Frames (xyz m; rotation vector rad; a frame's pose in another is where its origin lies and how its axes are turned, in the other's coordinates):
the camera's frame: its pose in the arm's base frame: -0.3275 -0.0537 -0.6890 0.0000 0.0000 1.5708
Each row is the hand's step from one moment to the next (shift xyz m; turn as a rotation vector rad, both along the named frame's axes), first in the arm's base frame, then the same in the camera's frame.
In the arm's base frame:
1: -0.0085 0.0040 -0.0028 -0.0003 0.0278 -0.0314
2: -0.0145 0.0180 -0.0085 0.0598 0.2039 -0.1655
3: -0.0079 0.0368 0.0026 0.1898 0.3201 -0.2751
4: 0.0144 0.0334 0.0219 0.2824 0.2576 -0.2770
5: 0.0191 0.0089 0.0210 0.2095 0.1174 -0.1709
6: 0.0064 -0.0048 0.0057 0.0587 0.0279 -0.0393
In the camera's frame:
1: 0.0040 0.0085 -0.0028 0.0278 0.0003 -0.0314
2: 0.0180 0.0145 -0.0085 0.2039 -0.0598 -0.1655
3: 0.0368 0.0079 0.0026 0.3201 -0.1898 -0.2751
4: 0.0334 -0.0144 0.0219 0.2576 -0.2824 -0.2770
5: 0.0089 -0.0191 0.0210 0.1174 -0.2095 -0.1709
6: -0.0048 -0.0064 0.0057 0.0279 -0.0587 -0.0393

